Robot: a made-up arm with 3 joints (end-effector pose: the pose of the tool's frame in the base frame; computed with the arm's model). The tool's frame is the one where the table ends. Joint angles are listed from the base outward.
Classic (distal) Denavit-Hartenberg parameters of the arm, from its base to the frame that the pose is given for. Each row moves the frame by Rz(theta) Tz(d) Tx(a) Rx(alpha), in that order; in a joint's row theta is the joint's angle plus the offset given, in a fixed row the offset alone. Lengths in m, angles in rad.
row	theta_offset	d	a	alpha
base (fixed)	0	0.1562	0	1.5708
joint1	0	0.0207	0.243	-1.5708
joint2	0	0.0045	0.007	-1.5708
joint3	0	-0.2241	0.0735	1.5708
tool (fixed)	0	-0.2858	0	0
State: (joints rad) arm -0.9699 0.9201 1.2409
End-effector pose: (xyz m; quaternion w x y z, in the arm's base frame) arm 0.0261 -0.3471 -0.1607 0.4021 -0.0600 0.8007 0.4399
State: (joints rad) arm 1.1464 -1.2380 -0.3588
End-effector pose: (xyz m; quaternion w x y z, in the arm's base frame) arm 0.2528 -0.2604 0.1394 0.5945 0.2226 -0.5567 -0.5358
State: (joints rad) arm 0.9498 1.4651 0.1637
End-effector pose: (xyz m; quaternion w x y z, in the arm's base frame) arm 0.5085 -0.0116 0.3695 0.6868 -0.3534 -0.2848 0.5678
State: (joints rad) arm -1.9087 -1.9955 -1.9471
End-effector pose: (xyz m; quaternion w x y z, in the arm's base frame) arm 0.1885 -0.1523 0.1562 0.5421 -0.7872 -0.0104 0.2937
